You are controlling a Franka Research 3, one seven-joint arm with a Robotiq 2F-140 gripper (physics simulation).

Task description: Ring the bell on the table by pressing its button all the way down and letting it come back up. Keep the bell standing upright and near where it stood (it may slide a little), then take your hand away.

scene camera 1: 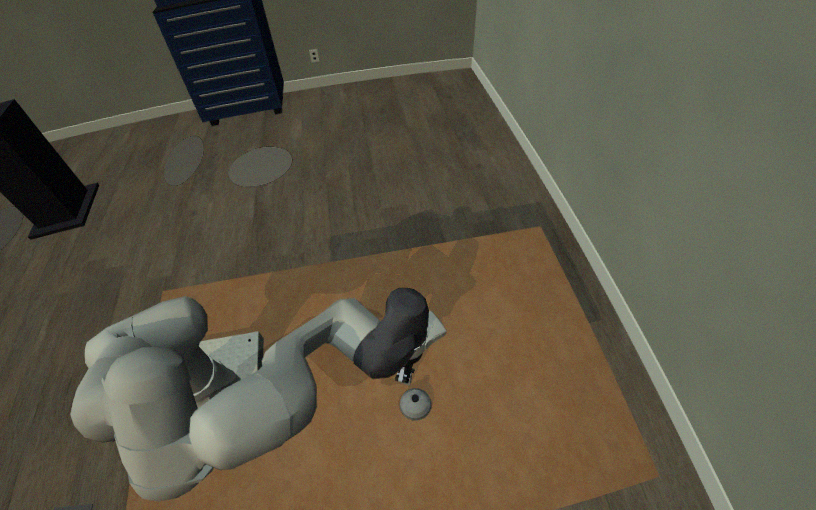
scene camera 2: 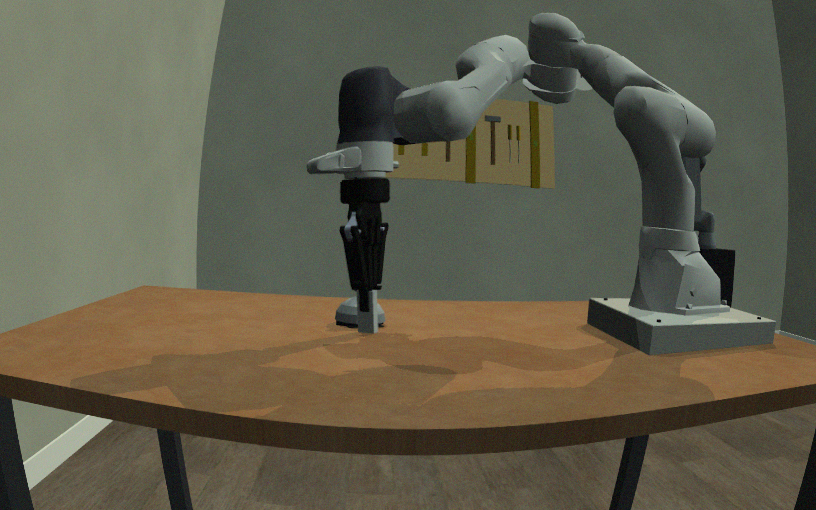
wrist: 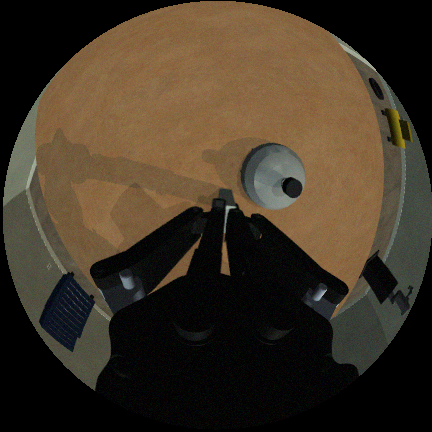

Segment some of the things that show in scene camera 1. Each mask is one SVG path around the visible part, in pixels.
A bell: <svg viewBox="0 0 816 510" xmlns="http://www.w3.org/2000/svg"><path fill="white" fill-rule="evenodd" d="M419 388L407 390L400 400L402 414L412 421L425 418L432 407L429 395Z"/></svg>
